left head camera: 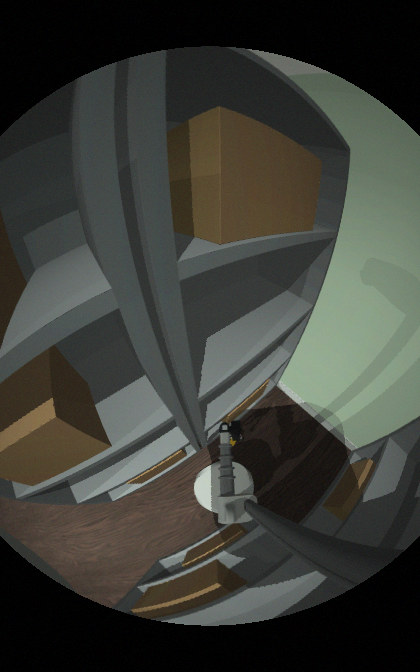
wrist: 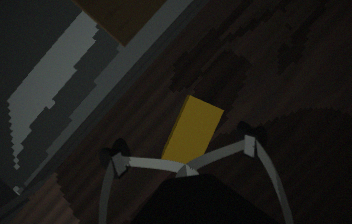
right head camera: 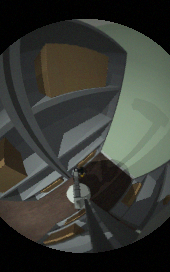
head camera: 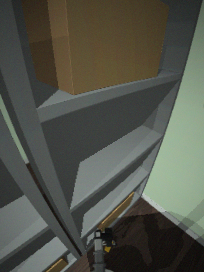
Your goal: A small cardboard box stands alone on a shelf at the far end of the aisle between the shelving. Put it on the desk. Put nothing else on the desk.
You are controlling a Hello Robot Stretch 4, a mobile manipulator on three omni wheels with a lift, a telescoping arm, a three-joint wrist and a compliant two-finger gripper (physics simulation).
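Frame: origin at the robot's base, x ahead, y left, z up, level; centimetres.
Seen in the pictures: gripper, fingertip midpoint: [wrist: 182,142].
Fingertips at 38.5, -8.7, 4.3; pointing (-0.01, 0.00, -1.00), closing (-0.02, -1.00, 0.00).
Observation:
Pixels of each thing's top centre, then the offset from my fingertips to it, as dx, dy, dz.
- small yellow box, middle of its top: [wrist: 191,136] [head camera: 108,245] +0.3, -1.2, -1.1
- big cardboard box, middle of its top: [right head camera: 71,52] +29.7, +5.1, +164.7
A small yellow box [head camera: 107,249] [left head camera: 233,442] [wrist: 194,131] is below the gripper, over the dark wood floor; the frames do not show for certain whether it is the task's cardboard box. In the wrist view it shows between the fingers, its near end hidden behind the gripper's parts. My gripper [head camera: 106,237] [left head camera: 233,430] [wrist: 182,142] is open, with its fingertips wide apart on either side of the box in that view and not holding it. The gap in height between the fingers and the box is hard to tell. The desk does not show.
Grey shelving [head camera: 107,99] [left head camera: 260,255] [right head camera: 75,99] stands close by on the left, with a big cardboard box [head camera: 112,45] [left head camera: 267,180] [right head camera: 75,70] on an upper shelf. More shelving with boxes [left head camera: 350,487] [right head camera: 134,194] stands opposite. A green wall [head camera: 185,145] [left head camera: 360,320] closes the aisle's end.

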